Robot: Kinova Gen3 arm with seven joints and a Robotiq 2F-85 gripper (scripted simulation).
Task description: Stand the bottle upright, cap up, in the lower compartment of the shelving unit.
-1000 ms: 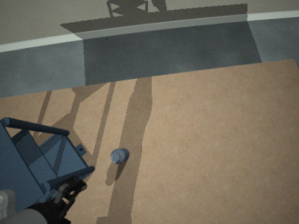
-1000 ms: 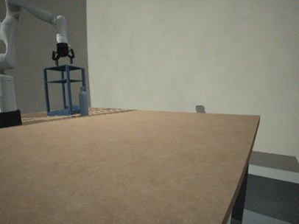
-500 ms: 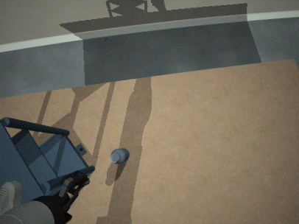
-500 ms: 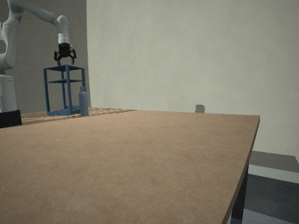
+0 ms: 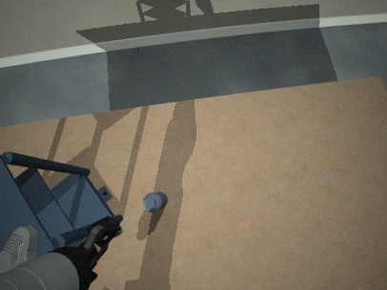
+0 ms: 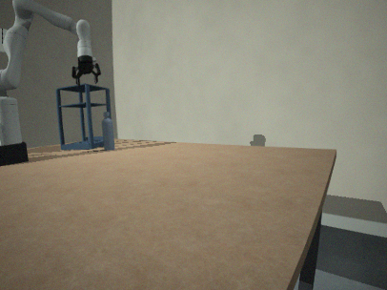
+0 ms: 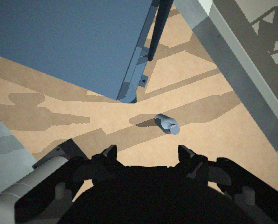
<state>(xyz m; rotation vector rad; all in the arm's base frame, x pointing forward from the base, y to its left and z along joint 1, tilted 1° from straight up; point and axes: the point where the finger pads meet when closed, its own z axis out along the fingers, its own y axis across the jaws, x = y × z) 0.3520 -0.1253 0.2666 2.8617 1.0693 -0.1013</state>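
The pale blue bottle is 5 cm ahead of my hand, 8 cm to the right of it and 23 cm below it. Round my hand: shelving unit (10 cm ahead, 21 cm to the left, 17 cm below).
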